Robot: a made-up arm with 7 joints.
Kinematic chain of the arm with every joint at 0, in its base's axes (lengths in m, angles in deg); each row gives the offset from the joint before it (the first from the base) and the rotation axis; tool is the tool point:
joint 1: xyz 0 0 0.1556 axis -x
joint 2: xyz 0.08 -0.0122 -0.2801 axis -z
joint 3: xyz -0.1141 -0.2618 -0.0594 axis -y
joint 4: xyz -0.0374 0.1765 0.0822 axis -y
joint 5: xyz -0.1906 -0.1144 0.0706 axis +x
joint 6: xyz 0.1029 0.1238 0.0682 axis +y
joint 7: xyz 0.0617 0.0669 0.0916 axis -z
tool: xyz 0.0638 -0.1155 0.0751
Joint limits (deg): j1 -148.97..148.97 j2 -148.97..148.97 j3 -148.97..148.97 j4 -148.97..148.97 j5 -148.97..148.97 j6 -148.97..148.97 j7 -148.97..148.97
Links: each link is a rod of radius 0.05 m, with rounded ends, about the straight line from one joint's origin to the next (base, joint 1, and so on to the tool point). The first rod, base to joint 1, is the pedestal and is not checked.
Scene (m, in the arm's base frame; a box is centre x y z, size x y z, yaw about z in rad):
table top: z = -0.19
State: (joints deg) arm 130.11 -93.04 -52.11 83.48 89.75 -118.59 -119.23
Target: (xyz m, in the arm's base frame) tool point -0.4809 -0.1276 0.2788
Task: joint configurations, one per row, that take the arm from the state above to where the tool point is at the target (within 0.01 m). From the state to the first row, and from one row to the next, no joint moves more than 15 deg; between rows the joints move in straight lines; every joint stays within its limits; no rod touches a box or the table.
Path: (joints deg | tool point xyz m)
1: 127.07 -79.15 -50.21 82.94 85.79 -119.92 -120.33 | 0.2494 0.2742 0.6812
2: 124.02 -65.26 -48.31 82.39 81.83 -121.25 -121.43 | 0.0776 0.2525 0.7145
3: 120.98 -51.36 -46.41 81.85 77.87 -122.58 -122.54 | -0.0914 0.2004 0.7049
4: 117.94 -37.47 -44.51 81.31 73.91 -123.91 -123.64 | -0.2429 0.1263 0.6511
5: 114.90 -23.58 -42.61 80.76 69.95 -125.24 -124.74 | -0.3641 0.0403 0.5562
6: 111.85 -9.69 -40.71 80.22 66.00 -126.57 -125.84 | -0.4455 -0.0474 0.4284
7: 108.81 4.20 -38.81 79.67 62.04 -127.90 -126.94 | -0.4809 -0.1275 0.2788

